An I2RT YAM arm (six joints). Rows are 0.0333 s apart.
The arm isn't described. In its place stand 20 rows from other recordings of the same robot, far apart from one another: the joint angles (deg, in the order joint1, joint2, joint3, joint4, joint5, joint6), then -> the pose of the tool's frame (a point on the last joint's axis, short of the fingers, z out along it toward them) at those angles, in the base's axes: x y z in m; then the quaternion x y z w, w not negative.
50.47, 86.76, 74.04, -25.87, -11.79, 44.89 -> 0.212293, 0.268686, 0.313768, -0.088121, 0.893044, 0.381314, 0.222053
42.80, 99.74, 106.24, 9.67, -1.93, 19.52 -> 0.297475, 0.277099, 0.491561, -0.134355, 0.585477, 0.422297, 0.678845
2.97, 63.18, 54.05, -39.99, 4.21, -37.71 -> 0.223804, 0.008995, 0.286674, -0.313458, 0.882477, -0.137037, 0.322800
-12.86, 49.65, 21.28, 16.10, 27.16, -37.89 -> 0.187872, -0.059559, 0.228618, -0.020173, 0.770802, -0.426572, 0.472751
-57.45, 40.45, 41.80, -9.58, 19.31, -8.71 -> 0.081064, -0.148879, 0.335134, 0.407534, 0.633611, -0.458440, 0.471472
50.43, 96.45, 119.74, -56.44, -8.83, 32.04 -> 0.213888, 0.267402, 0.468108, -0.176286, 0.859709, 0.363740, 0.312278
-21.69, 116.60, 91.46, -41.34, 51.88, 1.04 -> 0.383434, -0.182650, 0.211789, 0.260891, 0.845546, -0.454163, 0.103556
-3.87, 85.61, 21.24, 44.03, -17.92, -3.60 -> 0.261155, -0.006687, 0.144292, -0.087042, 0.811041, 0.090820, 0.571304
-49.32, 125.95, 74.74, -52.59, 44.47, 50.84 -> 0.210226, -0.282843, 0.077306, -0.675597, -0.624562, 0.377108, 0.106211
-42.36, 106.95, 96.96, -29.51, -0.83, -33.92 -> 0.320469, -0.291521, 0.312910, 0.063472, 0.902207, -0.258283, 0.339535
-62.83, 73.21, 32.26, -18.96, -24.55, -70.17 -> 0.114277, -0.190254, 0.158946, -0.115477, 0.938177, -0.150736, 0.289428
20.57, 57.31, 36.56, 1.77, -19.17, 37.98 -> 0.210811, 0.091599, 0.269988, 0.025876, 0.808042, 0.398300, 0.433308
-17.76, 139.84, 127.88, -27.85, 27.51, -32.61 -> 0.523510, -0.184944, 0.224094, -0.013676, 0.885290, -0.370162, 0.281165
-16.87, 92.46, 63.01, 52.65, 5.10, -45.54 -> 0.357733, -0.111790, 0.352168, -0.100172, 0.542010, -0.453056, 0.700665
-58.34, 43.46, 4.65, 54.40, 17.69, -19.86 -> 0.075211, -0.142576, 0.217299, 0.312512, 0.523750, -0.568498, 0.552116
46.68, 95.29, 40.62, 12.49, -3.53, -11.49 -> 0.215298, 0.231504, 0.137648, -0.455089, 0.792457, 0.149299, 0.377645
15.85, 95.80, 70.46, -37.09, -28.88, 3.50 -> 0.324746, 0.110074, 0.232290, -0.160241, 0.928668, 0.277519, 0.186769
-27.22, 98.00, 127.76, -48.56, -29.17, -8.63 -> 0.309505, -0.139688, 0.514763, -0.017565, 0.800243, 0.021426, 0.599035
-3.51, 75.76, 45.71, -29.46, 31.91, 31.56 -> 0.248433, -0.034091, 0.208832, 0.348409, 0.862762, -0.196034, 0.309553
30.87, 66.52, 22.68, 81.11, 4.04, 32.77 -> 0.190320, 0.110847, 0.295537, 0.038936, 0.443227, 0.458815, 0.769105
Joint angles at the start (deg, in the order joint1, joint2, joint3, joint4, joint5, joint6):
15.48, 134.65, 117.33, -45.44, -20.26, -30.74
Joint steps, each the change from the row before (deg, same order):
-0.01, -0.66, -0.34, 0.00, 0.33, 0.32
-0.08, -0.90, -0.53, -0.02, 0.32, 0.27
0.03, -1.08, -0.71, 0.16, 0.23, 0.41
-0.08, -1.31, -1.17, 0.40, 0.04, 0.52
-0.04, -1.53, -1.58, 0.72, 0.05, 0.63
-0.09, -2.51, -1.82, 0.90, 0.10, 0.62
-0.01, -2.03, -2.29, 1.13, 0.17, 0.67
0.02, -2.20, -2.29, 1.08, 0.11, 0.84
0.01, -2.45, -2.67, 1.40, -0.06, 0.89
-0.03, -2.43, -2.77, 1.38, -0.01, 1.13
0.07, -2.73, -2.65, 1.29, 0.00, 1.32
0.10, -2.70, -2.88, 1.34, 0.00, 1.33
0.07, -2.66, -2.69, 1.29, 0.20, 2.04
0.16, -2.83, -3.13, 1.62, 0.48, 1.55
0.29, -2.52, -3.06, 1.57, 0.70, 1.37
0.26, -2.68, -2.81, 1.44, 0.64, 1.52
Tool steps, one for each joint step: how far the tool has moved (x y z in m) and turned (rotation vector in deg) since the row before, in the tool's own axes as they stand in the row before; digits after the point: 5 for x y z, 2 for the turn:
-0.00089, 0.00079, -0.00388, 0.44, -0.09, 0.22
-0.00062, 0.00074, -0.00524, 0.49, -0.12, 0.22
-0.00121, 0.00178, -0.00566, 0.43, -0.32, 0.21
-0.00004, 0.00156, -0.00607, 0.33, -0.43, 0.41
0.00035, 0.00221, -0.00615, 0.37, -0.53, 0.44
-0.00189, 0.00308, -0.01281, 0.85, -1.28, 0.17
0.00126, 0.00331, -0.00726, 0.54, -0.65, 0.39
0.00089, 0.00383, -0.00838, 0.51, -0.79, 0.50
0.00149, 0.00427, -0.00887, 0.43, -1.03, 0.50
0.00248, 0.00411, -0.00839, 0.43, -0.90, 0.82
0.00119, 0.00517, -0.01058, 0.48, -1.19, 0.82
0.00258, 0.00550, -0.00941, 0.35, -1.01, 0.88
0.00242, 0.00501, -0.00966, 0.56, -1.04, 1.58
0.00381, 0.00565, -0.00911, 0.75, -1.02, 1.01
0.00471, 0.00578, -0.00690, 0.76, -0.72, 0.84
0.00374, 0.00557, -0.00868, 0.78, -1.02, 0.95

